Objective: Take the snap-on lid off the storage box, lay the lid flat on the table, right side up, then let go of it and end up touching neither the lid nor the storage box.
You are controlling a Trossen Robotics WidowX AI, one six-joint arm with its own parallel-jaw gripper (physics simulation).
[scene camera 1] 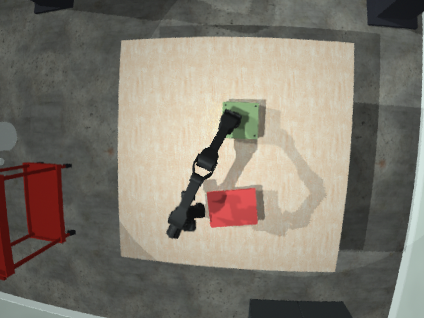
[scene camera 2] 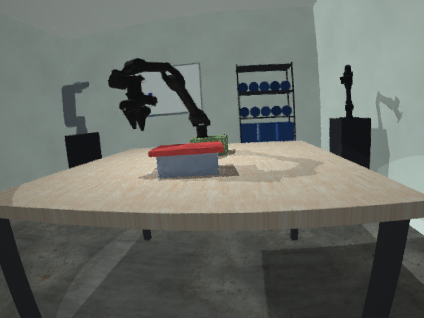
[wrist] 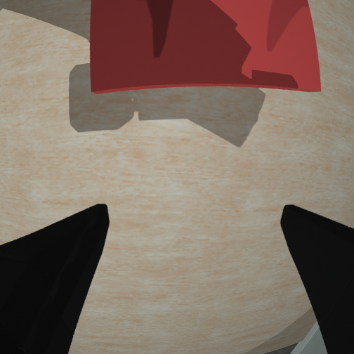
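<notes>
The red lid (scene camera 1: 237, 211) (scene camera 2: 187, 149) (wrist: 200, 65) sits flat on top of the grey-blue storage box (scene camera 2: 187, 165), overhanging its sides. The box walls are hidden under the lid in scene camera 1 and the wrist view. My gripper (scene camera 2: 138, 129) (wrist: 198, 215) is open and empty, with its fingers pointing down. It hangs above the lid's height, off to the left of the box in scene camera 1, touching neither. In the wrist view, the lid is at the top, beyond the fingertips, with the fingers' shadows on it.
The box stands on a pale wooden table (scene camera 1: 155, 75) (scene camera 2: 250, 200) (wrist: 195, 160). A green base block (scene camera 1: 249, 130) (scene camera 2: 220, 146) under my arm is on the table behind the box. A red cart (scene camera 1: 45, 200) stands on the floor beyond the table's left edge.
</notes>
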